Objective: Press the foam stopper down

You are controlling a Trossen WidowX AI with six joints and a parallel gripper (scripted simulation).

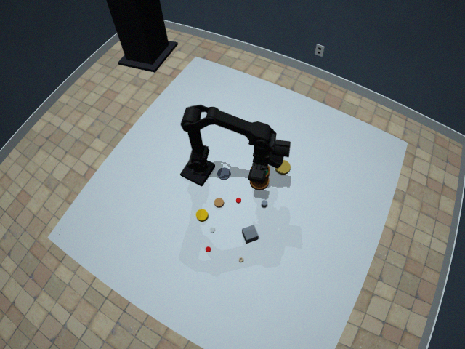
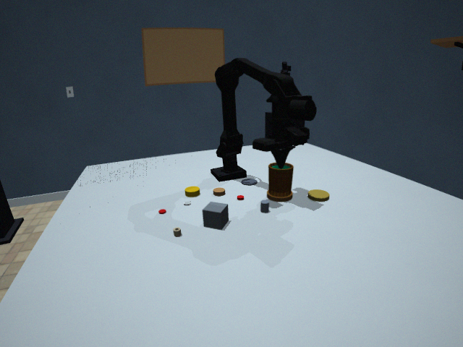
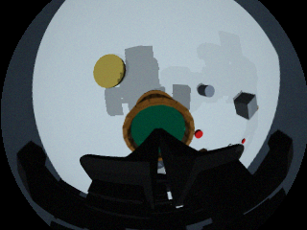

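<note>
Now: hand 5 cm above the green foam stopper. Also, from my hand: small grey cylinder (12 cm below, 10 cm to the right, 6 cm ahead); red button (13 cm below, 12 cm to the right, 5 cm behind); olive disc (12 cm below, 10 cm to the left, 7 cm ahead).
</note>
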